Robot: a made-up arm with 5 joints.
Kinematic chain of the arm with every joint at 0, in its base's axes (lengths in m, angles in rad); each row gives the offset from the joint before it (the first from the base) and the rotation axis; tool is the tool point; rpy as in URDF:
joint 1: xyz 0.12 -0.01 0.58 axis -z
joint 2: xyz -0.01 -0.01 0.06 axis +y
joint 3: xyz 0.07 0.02 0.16 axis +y
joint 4: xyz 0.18 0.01 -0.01 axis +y
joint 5: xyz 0.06 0 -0.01 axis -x
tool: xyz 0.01 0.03 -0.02 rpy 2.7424 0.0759 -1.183
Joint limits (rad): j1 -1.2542..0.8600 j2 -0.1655..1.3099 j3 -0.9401..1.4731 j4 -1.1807..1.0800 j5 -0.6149..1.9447
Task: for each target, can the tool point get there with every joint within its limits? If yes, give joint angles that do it. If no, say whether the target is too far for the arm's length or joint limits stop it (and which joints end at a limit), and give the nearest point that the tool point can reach.
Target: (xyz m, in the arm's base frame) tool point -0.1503 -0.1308 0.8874
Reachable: no: joint limits stop it (at a limit: joint 2, joint 3) | nearest point 0.0565 -0.0384 0.6254 | short by 0.346 m
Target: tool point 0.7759 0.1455 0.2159
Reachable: no: too far | nearest point 0.4815 0.0757 0.4513 | short by 0.383 m
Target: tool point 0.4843 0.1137 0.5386
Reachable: yes | joints -0.2602 0.9393 -0.4801 -0.3860 0.8218
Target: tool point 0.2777 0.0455 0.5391
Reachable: yes | joints -0.0500 0.1959 1.1467 -0.7502 0.1121
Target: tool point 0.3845 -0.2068 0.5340
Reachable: yes | joints 0.6656 0.8963 -0.5613 0.6223 1.3071
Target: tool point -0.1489 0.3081 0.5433
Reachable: no: joint limits stop it (at a limit: joint 1) | nearest point 0.1348 0.2152 0.5433 | short by 0.299 m
